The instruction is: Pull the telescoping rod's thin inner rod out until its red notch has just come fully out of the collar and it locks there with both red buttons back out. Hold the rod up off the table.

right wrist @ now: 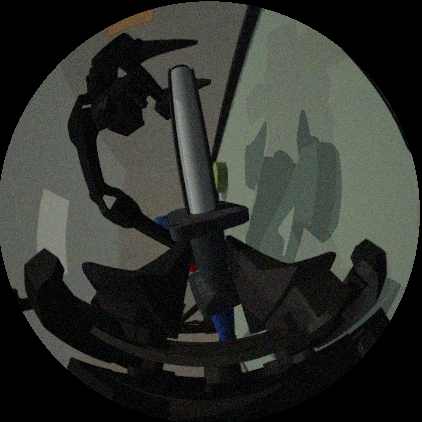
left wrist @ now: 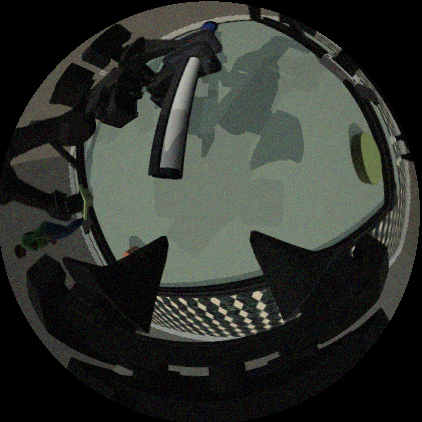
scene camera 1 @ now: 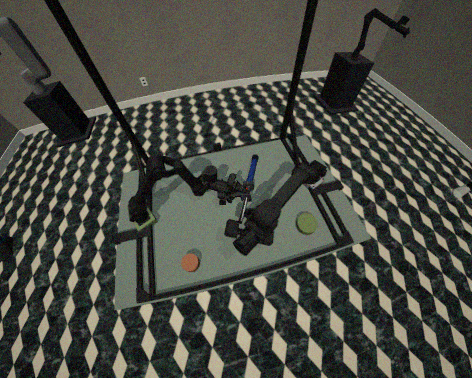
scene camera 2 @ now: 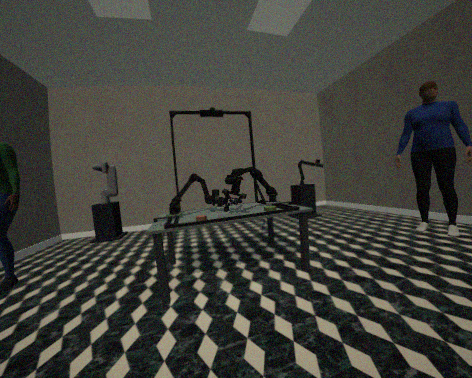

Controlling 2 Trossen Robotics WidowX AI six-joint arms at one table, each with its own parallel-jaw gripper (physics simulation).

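The telescoping rod is held up off the table, its blue outer tube [scene camera 1: 252, 169] [right wrist: 223, 327] toward the back in scene camera 1. The silver and black inner rod [scene camera 1: 244, 207] [left wrist: 180, 120] [right wrist: 192, 145] sticks out of the dark collar. My right gripper [right wrist: 208, 240] is shut on the collar. A red button [right wrist: 193, 266] shows beside its finger; the other button is hidden or cannot be made out. I see no red notch on the visible inner rod. My left gripper [left wrist: 208, 238] is open and empty, apart from the inner rod's free end, which lies beyond its fingertips in the left wrist view.
An orange disc [scene camera 1: 190, 262] [scene camera 2: 201, 218] lies near the table's front edge. A green disc [scene camera 1: 306, 223] [left wrist: 371, 159] lies at the right. A light green angular piece [scene camera 1: 145, 221] is at the left edge by the right arm's side. Dark frame bars line the table.
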